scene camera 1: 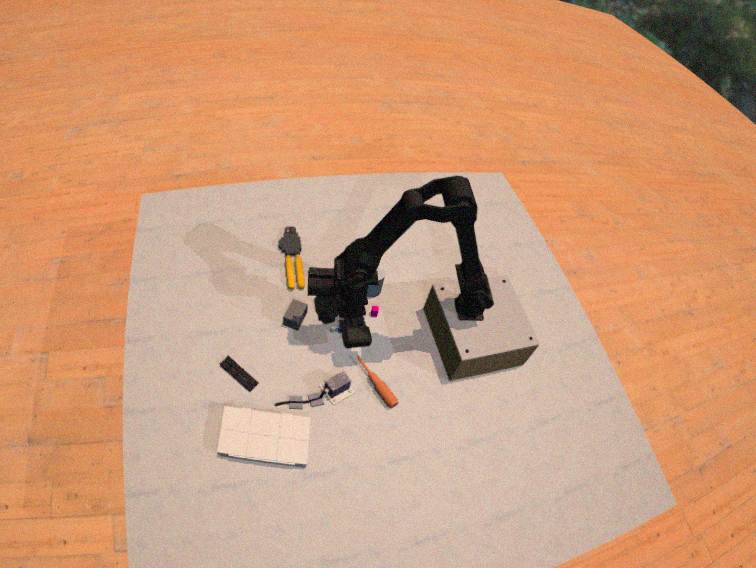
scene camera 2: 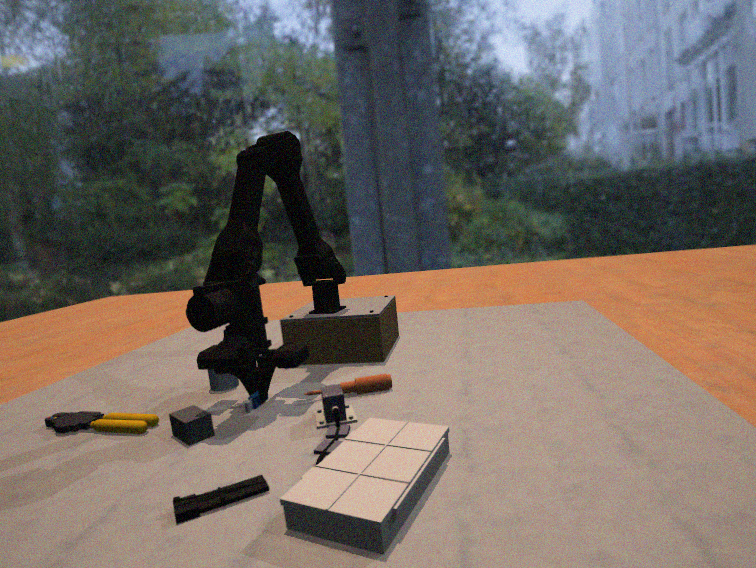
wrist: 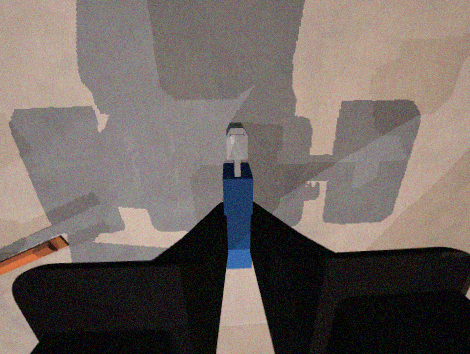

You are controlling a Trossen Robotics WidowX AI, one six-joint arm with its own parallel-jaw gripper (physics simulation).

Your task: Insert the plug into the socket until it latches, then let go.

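Frame: origin at the arm's base, x ahead, y left, z up, level; centimetres.
Seen in the pictures: gripper, between the fingertips: (scene camera 2: 260,402) (wrist: 236,209); arm's base, origin of its link: (scene camera 1: 469,309) (scene camera 2: 327,310).
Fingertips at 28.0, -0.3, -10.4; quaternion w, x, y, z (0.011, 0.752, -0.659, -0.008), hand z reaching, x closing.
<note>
Pixels of each thing's top centre, then the offset from my fingertips to it, as dx, dy, dz. "spot": a spot on its surface instead.
- plug, centre of its top: (wrist: 238,209) (scene camera 2: 255,394) (scene camera 1: 344,326) +1.2, +0.2, +2.0
- socket, centre of its top: (scene camera 2: 332,390) (scene camera 1: 336,381) +3.8, +16.6, +4.5
- orange screwdriver, centre of its top: (scene camera 2: 347,380) (scene camera 1: 376,377) -5.5, +14.6, +2.7
- dark cube, centre of its top: (scene camera 2: 189,413) (scene camera 1: 295,310) +13.2, -2.9, +3.5
- pliers, a spot on its surface: (scene camera 2: 125,423) (scene camera 1: 288,276) spot: +15.3, -14.7, +1.8
- magenta block, centre of its top: (scene camera 1: 375,308) -6.7, -5.0, +2.5
- grey cylinder, centre of its top: (scene camera 2: 219,352) (scene camera 1: 374,271) -6.5, -13.1, +7.0
- black bar, centre of its top: (scene camera 2: 220,488) (scene camera 1: 238,371) +26.2, +13.5, +1.5
- tiled box, centre of its top: (scene camera 2: 373,457) (scene camera 1: 264,434) +19.6, +29.5, +3.5
The plug (scene camera 1: 336,329) (scene camera 2: 251,401) (wrist: 238,220) is a slim blue body with a clear tip, which points away from the fingers in the wrist view. My gripper (scene camera 2: 259,400) (wrist: 236,209) is shut on the blue body, with a black finger touching each side. It is low at the mat; whether the plug touches the mat is unclear. In scene camera 1 the arm hides the fingertips. The socket (scene camera 1: 337,383) (scene camera 2: 333,398) is a dark block on a small pale plate with a black cable behind it. It stands apart from the plug and does not show in the wrist view.
An orange screwdriver (scene camera 1: 382,389) (scene camera 2: 369,383) (wrist: 35,256) lies near the socket. A dark cube (scene camera 1: 295,313) (scene camera 2: 191,424), pliers (scene camera 1: 295,271) (scene camera 2: 125,423), a magenta block (scene camera 1: 374,311), a grey cylinder (scene camera 2: 222,380), a black bar (scene camera 1: 238,373) (scene camera 2: 220,497) and a tiled box (scene camera 1: 264,434) (scene camera 2: 371,467) are around.
</note>
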